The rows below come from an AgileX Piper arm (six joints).
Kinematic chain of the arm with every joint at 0, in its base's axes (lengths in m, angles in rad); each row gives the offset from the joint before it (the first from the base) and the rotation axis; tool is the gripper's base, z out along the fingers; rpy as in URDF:
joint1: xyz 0 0 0.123 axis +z
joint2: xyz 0 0 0 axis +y
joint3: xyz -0.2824 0 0.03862 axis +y
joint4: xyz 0.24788 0 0.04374 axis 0.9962 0 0.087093
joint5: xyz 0 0 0 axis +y
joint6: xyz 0.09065 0 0.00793 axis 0.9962 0 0.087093
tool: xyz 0 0 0 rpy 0 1.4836 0
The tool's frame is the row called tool.
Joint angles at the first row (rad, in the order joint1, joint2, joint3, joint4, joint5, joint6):
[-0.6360 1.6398 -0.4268 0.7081 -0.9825 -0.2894]
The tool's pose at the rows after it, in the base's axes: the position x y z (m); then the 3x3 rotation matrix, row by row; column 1 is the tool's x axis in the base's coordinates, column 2 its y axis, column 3 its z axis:
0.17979 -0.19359 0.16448; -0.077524 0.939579 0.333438; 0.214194 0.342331 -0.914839; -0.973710 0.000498 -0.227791
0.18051 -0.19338 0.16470; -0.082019 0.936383 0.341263; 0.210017 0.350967 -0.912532; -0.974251 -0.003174 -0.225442
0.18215 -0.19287 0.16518; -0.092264 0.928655 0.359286; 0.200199 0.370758 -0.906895; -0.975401 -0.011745 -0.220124
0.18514 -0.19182 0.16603; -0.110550 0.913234 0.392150; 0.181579 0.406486 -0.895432; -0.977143 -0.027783 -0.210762
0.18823 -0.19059 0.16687; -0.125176 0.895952 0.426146; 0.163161 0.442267 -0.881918; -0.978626 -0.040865 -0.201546
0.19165 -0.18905 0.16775; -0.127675 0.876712 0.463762; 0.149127 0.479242 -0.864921; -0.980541 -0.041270 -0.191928
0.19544 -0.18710 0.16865; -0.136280 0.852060 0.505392; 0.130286 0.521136 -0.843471; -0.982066 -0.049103 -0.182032
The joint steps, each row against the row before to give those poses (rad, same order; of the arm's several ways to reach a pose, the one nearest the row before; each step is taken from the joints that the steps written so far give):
[0.0000 0.0000 0.0000 -0.0049 0.0000 0.0000]
[0.0000 0.0000 0.0000 -0.0102 0.0001 0.0000]
[0.0000 0.0000 0.0000 -0.0236 -0.0001 0.0000]
[0.0001 0.0000 0.0000 -0.0433 0.0000 0.0000]
[-0.0001 0.0000 0.0000 -0.0454 0.0000 0.0041]
[0.0000 -0.0001 0.0000 -0.0509 0.0001 0.0197]
[0.0000 0.0001 0.0000 -0.0576 0.0000 0.0152]

